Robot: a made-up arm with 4 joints. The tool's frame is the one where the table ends.
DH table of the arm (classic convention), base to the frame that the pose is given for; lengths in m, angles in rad. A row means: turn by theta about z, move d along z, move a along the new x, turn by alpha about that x. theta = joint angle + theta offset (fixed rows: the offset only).
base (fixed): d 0; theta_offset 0; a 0; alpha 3.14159
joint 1: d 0; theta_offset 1.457; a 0.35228; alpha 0
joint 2: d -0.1; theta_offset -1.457; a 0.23; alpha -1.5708
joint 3: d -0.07; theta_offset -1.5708; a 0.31; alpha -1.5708
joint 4: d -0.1; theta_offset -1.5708; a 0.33; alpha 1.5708
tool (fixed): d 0.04; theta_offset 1.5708; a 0; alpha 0
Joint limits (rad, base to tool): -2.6..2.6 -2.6..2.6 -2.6..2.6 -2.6..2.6
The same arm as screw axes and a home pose.
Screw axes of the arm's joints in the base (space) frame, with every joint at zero. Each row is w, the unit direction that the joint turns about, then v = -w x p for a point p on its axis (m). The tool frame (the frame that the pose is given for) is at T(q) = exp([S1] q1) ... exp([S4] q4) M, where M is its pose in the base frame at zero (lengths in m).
S1: w 0 0 -1 v 0 0 0
S2: w 0 0 -1 v 0.35 0.04 0
S3: w 0 -1 0 v 0.1 0 -0.27
S4: w 1 0 0 v 0 -0.21 0.28
M: xyz 0.17 -0.61 -0.17 (m) rpy 0 0 0 (rad, as in URDF)
Joint limits (rad, base to tool): -2.6..2.6 -2.6..2.6 -2.6..2.6 -2.6..2.6

